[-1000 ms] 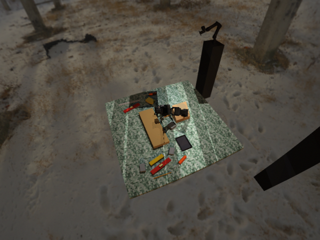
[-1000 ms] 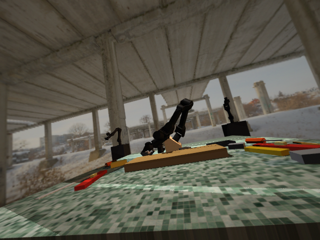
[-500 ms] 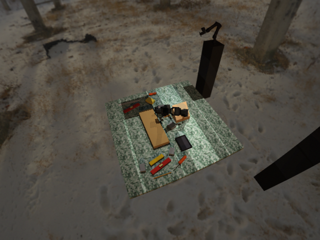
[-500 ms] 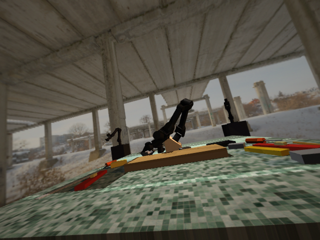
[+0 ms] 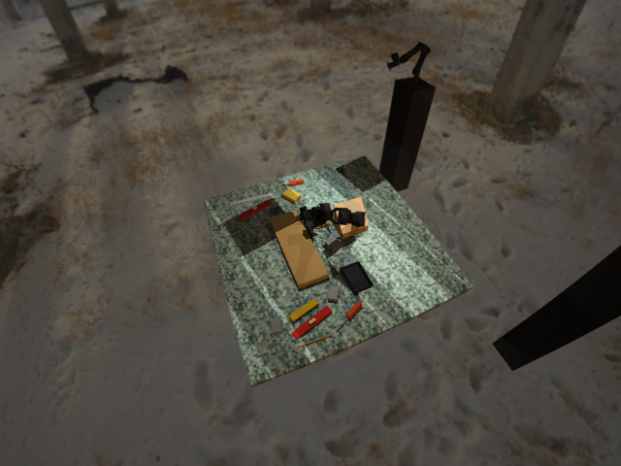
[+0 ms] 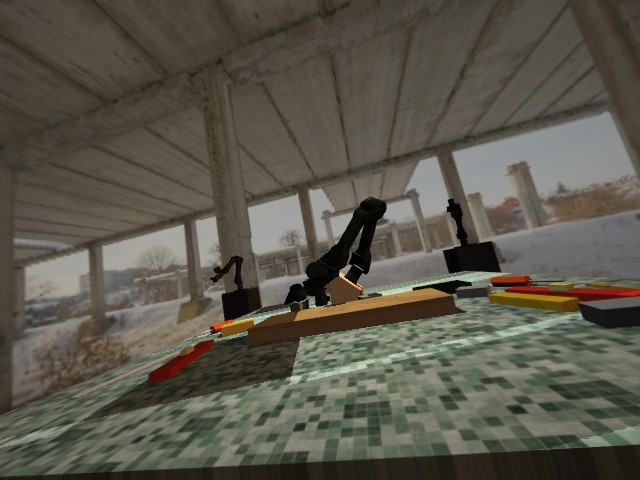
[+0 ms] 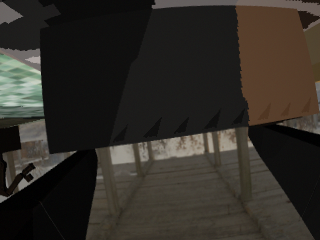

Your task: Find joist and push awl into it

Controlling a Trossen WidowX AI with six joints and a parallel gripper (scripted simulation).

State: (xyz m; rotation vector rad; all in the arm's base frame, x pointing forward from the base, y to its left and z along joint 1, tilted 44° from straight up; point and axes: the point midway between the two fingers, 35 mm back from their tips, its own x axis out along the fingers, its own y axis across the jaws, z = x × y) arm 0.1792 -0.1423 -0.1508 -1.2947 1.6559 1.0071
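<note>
Now: the stud finder 3 cm to the left of my gripper tip, 2 cm below it and 2 cm ahead of it. The rest, counted from my gripper tip: yellow block: 19 cm to the right, 7 cm ahead, 5 cm below; then orange-handled awl: 14 cm to the left, 6 cm below, 2 cm ahead; then black tray: 55 cm to the left, 5 cm below, 1 cm behind.
</note>
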